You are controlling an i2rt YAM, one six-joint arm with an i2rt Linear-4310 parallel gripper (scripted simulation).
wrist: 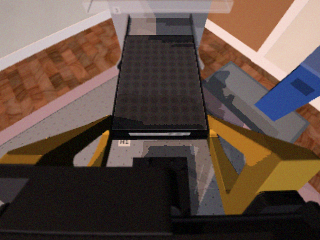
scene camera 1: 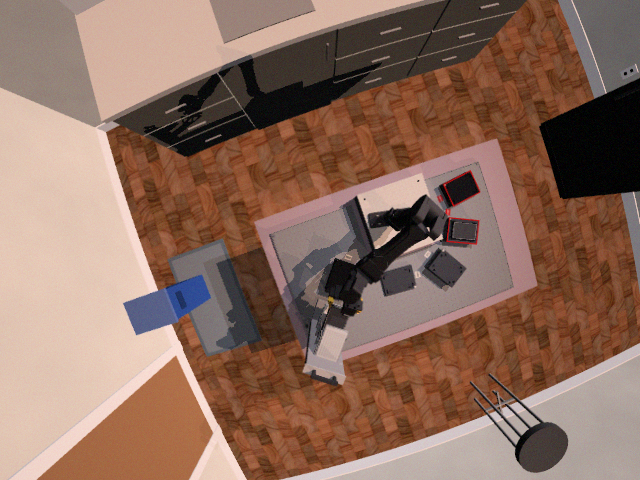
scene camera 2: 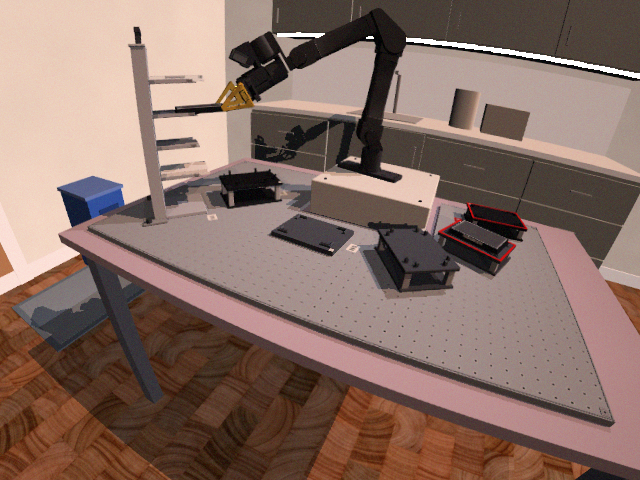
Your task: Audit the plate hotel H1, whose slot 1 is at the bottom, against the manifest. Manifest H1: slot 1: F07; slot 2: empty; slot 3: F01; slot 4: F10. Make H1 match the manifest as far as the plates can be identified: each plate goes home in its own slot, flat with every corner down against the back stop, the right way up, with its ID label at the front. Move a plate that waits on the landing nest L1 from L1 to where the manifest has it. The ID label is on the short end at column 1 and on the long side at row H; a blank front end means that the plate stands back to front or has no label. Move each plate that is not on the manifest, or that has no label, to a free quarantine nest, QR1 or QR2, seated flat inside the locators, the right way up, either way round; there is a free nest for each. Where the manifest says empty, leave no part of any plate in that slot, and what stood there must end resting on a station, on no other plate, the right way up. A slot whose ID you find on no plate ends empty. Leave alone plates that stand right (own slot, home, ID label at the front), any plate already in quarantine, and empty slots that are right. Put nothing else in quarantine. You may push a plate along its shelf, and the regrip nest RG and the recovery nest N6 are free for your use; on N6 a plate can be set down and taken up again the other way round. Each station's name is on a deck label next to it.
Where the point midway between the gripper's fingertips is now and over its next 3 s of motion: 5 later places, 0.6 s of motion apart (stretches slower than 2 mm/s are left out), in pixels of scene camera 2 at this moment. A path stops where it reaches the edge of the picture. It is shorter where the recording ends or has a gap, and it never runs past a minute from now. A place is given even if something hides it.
The gripper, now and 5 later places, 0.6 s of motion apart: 218,107; 218,107; 216,109; 212,110; 209,110; 212,109
